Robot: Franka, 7 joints.
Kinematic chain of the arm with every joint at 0, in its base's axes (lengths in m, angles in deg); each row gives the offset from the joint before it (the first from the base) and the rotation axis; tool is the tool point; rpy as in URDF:
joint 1: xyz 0 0 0.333 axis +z
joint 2: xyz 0 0 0 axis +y
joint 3: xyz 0 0 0.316 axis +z
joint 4: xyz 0.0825 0 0 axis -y
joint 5: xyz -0.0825 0 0.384 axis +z
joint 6: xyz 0 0 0 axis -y
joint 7: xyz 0.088 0 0 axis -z
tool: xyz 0 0 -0.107 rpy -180 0 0
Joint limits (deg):
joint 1: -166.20..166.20
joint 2: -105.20..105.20
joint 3: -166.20..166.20
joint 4: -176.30..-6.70
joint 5: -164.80..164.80
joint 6: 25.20..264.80
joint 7: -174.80..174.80
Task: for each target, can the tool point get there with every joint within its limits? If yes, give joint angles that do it. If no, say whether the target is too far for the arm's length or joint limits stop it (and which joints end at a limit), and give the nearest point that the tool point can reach.
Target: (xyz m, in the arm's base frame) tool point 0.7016 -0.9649 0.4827
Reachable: no: too far | nearest point 0.5006 -0.6885 0.4398 | short by 0.344 m
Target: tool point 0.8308 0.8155 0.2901
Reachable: no: too far | nearest point 0.6118 0.6006 0.3014 | short by 0.307 m
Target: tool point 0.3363 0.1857 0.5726
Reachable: yes | joints 111.06 76.04 -114.25 -113.80 -18.88 60.67 59.26
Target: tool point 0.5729 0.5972 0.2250
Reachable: yes | joints 50.27 85.95 7.71 -19.88 77.58 177.14 9.97
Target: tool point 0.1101 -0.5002 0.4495
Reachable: yes | joints -135.16 6.17 69.49 -136.50 -137.25 60.79 98.27
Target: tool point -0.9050 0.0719 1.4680
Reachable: no: too far | nearest point -0.5342 0.0424 1.0029 | short by 0.596 m
